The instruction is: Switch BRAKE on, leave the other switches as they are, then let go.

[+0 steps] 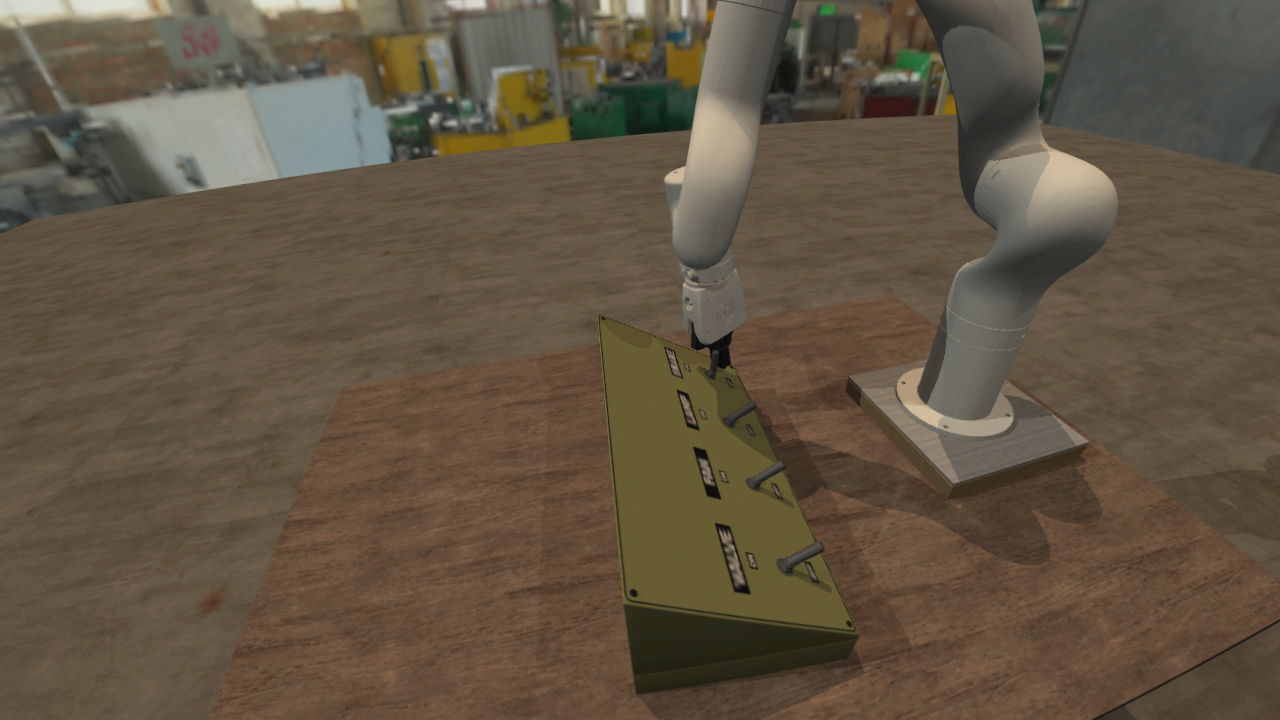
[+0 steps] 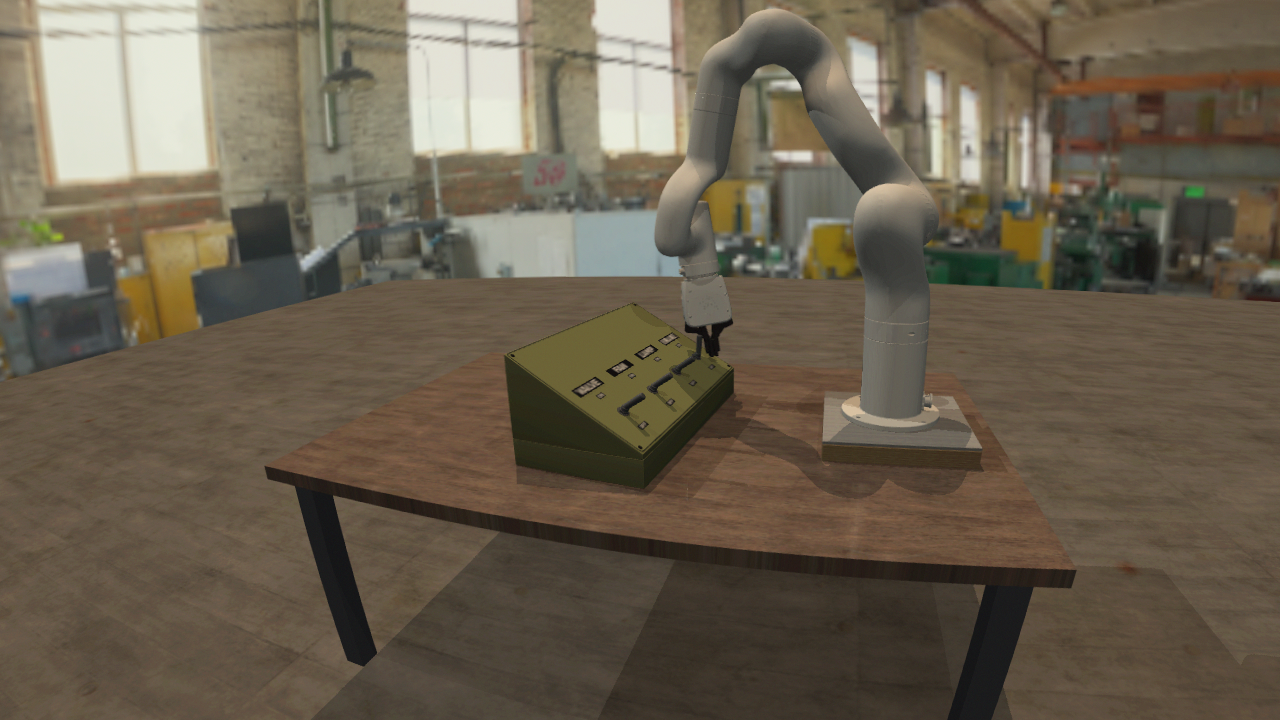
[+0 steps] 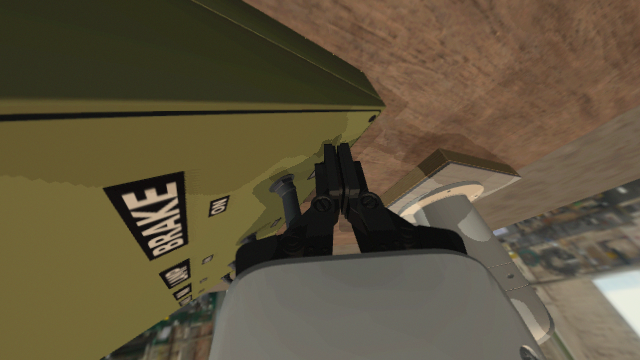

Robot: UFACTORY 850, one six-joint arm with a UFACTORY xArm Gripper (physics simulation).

Path:
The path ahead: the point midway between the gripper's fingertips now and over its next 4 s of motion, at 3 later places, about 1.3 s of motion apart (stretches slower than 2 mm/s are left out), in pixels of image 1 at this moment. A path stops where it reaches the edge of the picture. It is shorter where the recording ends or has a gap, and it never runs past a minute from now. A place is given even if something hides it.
My gripper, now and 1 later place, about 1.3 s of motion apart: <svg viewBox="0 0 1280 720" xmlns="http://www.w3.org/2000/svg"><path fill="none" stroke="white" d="M721 364L706 264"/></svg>

